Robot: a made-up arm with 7 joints. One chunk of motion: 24 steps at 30 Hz.
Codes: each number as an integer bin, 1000 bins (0 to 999) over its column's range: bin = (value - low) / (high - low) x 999, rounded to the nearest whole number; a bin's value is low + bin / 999 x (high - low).
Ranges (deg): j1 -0.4..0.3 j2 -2.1..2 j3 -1.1..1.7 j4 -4.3..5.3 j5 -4.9..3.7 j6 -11..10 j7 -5.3..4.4
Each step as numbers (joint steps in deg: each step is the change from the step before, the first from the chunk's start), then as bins.
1 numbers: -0.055 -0.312 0.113 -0.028 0.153 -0.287 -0.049
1 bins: 492 436 433 445 587 510 541
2 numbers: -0.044 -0.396 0.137 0.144 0.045 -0.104 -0.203
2 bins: 508 415 441 462 574 518 525
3 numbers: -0.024 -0.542 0.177 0.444 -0.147 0.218 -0.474
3 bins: 537 380 456 494 552 534 497
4 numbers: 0.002 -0.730 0.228 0.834 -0.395 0.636 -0.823
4 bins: 574 334 474 534 523 554 461
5 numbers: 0.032 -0.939 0.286 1.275 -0.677 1.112 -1.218
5 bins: 617 283 495 580 491 576 420
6 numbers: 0.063 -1.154 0.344 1.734 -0.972 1.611 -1.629
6 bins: 661 231 515 628 456 600 378
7 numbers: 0.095 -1.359 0.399 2.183 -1.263 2.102 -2.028
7 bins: 706 181 535 675 422 623 337
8 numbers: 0.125 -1.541 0.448 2.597 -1.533 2.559 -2.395
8 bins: 749 136 552 718 391 645 299
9 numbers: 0.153 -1.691 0.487 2.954 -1.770 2.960 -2.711
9 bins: 789 100 566 755 364 664 267
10 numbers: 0.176 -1.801 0.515 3.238 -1.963 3.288 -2.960
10 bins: 822 73 576 784 341 680 241
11 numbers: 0.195 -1.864 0.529 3.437 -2.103 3.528 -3.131
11 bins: 849 58 581 805 325 691 223
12 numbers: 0.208 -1.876 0.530 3.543 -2.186 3.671 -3.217
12 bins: 868 55 582 816 315 698 215
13 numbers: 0.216 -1.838 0.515 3.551 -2.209 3.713 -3.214
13 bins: 879 64 576 817 313 700 215
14 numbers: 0.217 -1.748 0.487 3.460 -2.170 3.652 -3.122
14 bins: 881 86 566 808 317 697 224
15 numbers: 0.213 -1.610 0.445 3.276 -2.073 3.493 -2.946
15 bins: 875 119 551 788 328 689 242
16 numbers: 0.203 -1.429 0.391 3.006 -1.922 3.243 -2.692
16 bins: 861 163 532 760 346 678 269
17 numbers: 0.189 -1.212 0.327 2.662 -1.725 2.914 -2.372
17 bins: 841 216 509 724 369 662 302
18 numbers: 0.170 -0.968 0.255 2.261 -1.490 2.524 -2.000
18 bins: 813 276 483 683 396 643 340
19 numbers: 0.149 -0.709 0.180 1.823 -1.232 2.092 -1.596
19 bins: 784 339 457 637 426 623 381
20 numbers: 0.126 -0.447 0.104 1.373 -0.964 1.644 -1.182
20 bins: 751 403 430 590 457 601 424
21 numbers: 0.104 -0.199 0.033 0.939 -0.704 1.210 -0.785
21 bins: 719 463 404 545 487 581 465
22 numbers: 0.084 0.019 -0.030 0.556 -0.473 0.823 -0.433
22 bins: 691 516 382 505 514 562 501
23 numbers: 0.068 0.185 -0.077 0.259 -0.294 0.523 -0.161
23 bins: 668 557 365 474 535 548 529
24 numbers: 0.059 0.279 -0.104 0.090 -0.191 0.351 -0.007
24 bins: 655 580 355 457 547 540 545
